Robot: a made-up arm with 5 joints.
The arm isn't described. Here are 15 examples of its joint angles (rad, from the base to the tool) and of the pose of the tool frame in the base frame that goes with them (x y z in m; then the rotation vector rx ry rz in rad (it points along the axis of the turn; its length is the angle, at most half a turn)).
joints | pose
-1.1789 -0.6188 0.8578 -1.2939 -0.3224 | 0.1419 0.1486 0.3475 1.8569 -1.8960 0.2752
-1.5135 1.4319 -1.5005 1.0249 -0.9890 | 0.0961 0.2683 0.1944 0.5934 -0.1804 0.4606
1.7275 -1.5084 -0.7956 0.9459 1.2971 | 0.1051 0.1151 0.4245 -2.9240 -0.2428 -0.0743
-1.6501 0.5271 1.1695 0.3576 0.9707 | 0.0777 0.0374 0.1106 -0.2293 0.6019 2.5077
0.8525 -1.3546 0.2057 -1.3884 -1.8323 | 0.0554 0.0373 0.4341 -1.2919 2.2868 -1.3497
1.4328 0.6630 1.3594 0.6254 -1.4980 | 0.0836 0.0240 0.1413 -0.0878 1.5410 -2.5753
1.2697 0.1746 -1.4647 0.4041 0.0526 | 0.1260 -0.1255 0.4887 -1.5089 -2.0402 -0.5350
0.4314 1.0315 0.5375 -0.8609 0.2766 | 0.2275 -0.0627 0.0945 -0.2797 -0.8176 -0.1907
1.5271 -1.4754 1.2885 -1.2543 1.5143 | 0.0909 -0.0908 0.3650 -3.0037 -0.2240 -0.0060
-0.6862 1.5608 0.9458 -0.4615 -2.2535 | 0.0590 -0.0163 0.0869 -0.5276 0.0405 -1.5827
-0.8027 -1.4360 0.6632 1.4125 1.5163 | 0.1521 0.0751 0.3234 -0.3746 -1.0850 2.0715
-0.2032 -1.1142 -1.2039 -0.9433 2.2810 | -0.0992 -0.0345 0.3741 1.5273 0.9496 1.9029
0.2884 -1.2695 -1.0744 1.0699 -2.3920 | -0.0186 0.0336 0.4356 2.6831 -1.4472 -0.4461
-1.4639 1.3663 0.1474 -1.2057 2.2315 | 0.0999 0.1794 0.0939 0.5799 1.5432 -2.1828
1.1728 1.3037 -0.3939 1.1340 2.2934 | 0.1464 -0.1408 0.0879 0.4913 -0.0682 1.0511
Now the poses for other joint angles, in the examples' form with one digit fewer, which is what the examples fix.
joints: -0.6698 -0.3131 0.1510 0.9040 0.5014
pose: 0.237 0.126 0.298 0.094 -0.867 1.055
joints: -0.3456 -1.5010 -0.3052 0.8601 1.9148
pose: 0.048 -0.010 0.445 -1.897 -1.995 0.795
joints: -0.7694 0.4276 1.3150 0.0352 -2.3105
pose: 0.113 0.033 0.110 -0.230 0.001 -1.584
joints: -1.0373 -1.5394 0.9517 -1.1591 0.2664
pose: 0.105 0.043 0.406 -1.193 2.747 0.155
